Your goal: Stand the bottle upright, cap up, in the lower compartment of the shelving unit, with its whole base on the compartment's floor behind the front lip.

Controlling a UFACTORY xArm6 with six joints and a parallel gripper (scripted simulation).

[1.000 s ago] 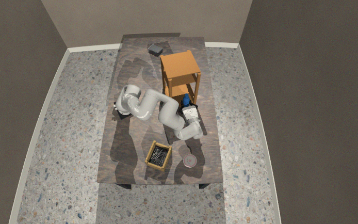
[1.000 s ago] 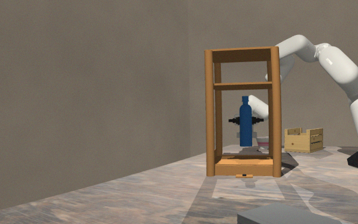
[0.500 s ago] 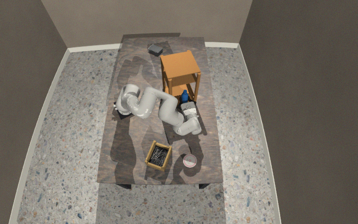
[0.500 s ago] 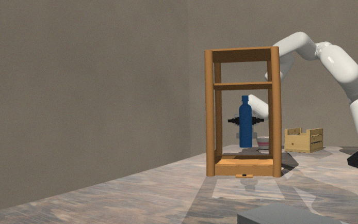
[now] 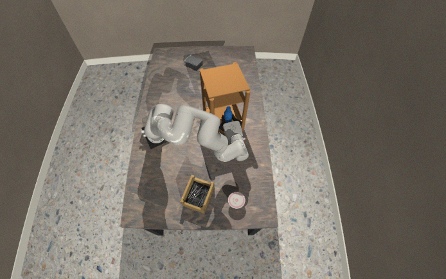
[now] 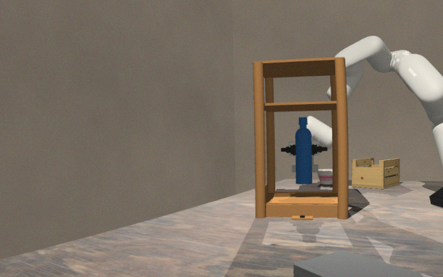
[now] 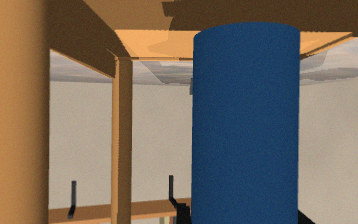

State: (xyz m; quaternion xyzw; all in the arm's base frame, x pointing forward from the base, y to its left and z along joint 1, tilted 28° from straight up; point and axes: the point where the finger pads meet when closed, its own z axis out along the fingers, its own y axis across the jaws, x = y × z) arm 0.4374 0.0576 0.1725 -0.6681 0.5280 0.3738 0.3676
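Now: the orange shelving unit 10 cm to the left of my hand, 3 cm above it and 1 cm behind it. Round my hand: pink-rimmed white bowl 48 cm to the right, 13 cm below, 4 cm behind; grey block 68 cm to the left, 16 cm behind, 13 cm below.
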